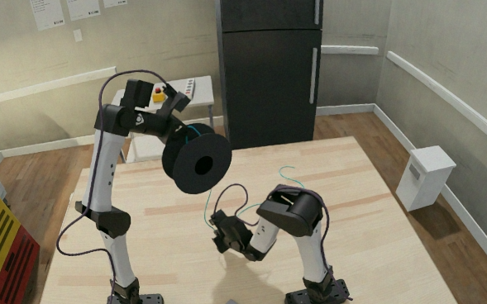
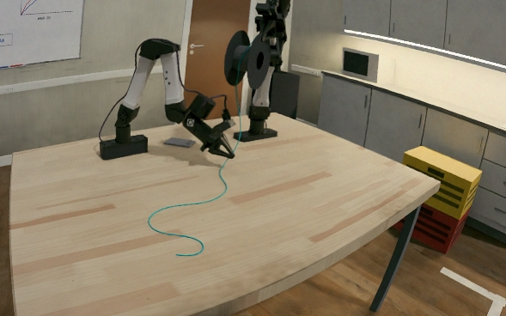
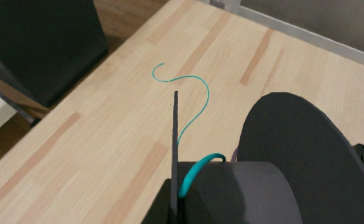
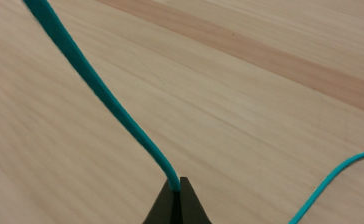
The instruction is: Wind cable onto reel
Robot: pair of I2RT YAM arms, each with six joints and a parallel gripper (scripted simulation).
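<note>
My right gripper is now 2 cm short of the black reel, 2 cm to the right of it and 33 cm below it. Round my right hand: flat grey plate 32 cm behind, 6 cm to the right, 5 cm below.
The black reel is 7 cm below my left hand, 3 cm behind it and 2 cm to the right of it. Round my left hand: flat grey plate: 45 cm below, 37 cm behind, 10 cm to the right.
</note>
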